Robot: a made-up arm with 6 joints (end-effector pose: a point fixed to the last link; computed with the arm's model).
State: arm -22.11 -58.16 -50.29 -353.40 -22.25 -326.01
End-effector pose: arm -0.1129 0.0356 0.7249 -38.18 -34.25 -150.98
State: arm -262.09 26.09 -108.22 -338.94 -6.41 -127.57
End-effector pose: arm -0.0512 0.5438 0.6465 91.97 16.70 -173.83
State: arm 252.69 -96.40 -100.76 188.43 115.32 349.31
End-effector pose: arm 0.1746 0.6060 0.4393 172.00 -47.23 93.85
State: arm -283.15 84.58 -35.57 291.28 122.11 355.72
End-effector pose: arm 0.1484 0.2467 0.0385 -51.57 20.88 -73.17
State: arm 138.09 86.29 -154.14 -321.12 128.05 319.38
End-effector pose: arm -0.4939 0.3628 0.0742 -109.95 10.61 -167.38
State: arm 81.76 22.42 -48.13 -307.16 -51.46 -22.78
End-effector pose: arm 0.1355 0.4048 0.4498 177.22 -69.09 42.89
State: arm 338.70 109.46 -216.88 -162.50 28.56 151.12
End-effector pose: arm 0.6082 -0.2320 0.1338 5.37 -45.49 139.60
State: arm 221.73 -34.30 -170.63 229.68 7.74 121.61
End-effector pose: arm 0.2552 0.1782 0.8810 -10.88 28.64 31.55
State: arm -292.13 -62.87 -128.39 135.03 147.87 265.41
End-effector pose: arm -0.2409 -0.4239 0.6445 156.54 9.78 -62.29
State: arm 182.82 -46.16 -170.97 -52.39 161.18 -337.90
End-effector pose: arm 0.3390 0.0802 0.7061 -133.46 -22.42 93.36
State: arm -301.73 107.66 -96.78 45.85 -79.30 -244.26
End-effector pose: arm 0.2899 0.3534 -0.1549 -108.97 16.65 -85.25
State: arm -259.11 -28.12 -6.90 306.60 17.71 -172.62
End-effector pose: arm -0.0444 0.0888 0.4373 -153.18 7.78 -35.62
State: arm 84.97 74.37 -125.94 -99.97 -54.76 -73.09
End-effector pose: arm -0.0403 0.6130 0.1655 126.46 37.83 -95.00
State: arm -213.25 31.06 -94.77 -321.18 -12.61 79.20
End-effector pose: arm -0.4540 0.3531 0.5273 -107.83 23.97 41.11
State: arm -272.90 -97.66 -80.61 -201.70 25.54 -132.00
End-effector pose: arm -0.0150 -0.4492 0.5536 18.67 15.26 -63.93
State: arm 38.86 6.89 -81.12 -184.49 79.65 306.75
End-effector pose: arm 0.3303 0.2725 0.6715 -23.94 11.70 -16.66
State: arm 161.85 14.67 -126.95 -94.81 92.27 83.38
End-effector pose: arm -0.3636 0.2002 0.7691 -77.10 -73.73 -34.48
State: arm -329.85 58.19 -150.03 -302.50 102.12 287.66
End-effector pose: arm 0.5268 0.3896 0.3944 -147.93 -51.13 94.49
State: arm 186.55 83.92 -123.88 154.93 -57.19 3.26
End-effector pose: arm -0.5285 -0.0202 0.0185 -162.20 -18.24 17.33
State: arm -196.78 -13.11 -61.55 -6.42 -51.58 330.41
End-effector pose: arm -0.2130 0.0531 0.7430 39.89 -40.15 -62.92
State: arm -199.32 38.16 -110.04 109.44 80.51 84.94
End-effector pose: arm -0.5956 0.1446 0.4926 46.89 67.58 -75.74
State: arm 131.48 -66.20 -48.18 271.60 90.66 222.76
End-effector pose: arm 0.1446 -0.0493 0.6246 -94.44 67.07 -52.55
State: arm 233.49 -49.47 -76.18 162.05 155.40 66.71
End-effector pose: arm 0.1471 0.1548 0.7654 -102.14 -8.27 -42.28
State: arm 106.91 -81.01 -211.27 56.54 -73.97 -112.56
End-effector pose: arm 0.2242 -0.4839 0.2219 -171.42 53.00 -156.29
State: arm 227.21 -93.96 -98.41 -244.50 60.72 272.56
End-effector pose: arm 0.3999 0.3834 0.5554 66.30 8.81 74.29
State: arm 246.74 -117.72 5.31 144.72 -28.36 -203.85
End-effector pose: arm 0.0233 0.1824 0.1744 91.59 -33.86 -40.07
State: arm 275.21 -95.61 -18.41 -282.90 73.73 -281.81
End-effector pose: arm 0.0371 0.1880 0.4157 -97.50 51.25 -110.79
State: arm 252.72 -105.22 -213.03 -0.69 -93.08 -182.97
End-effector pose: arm 0.1308 0.4175 0.0094 -177.03 51.27 77.41
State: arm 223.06 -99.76 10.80 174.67 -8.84 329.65
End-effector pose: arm 0.1124 0.1139 0.2095 -106.53 53.09 118.88
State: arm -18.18 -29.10 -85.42 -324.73 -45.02 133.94
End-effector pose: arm -0.0069 -0.0553 0.8431 13.58 32.61 -39.38
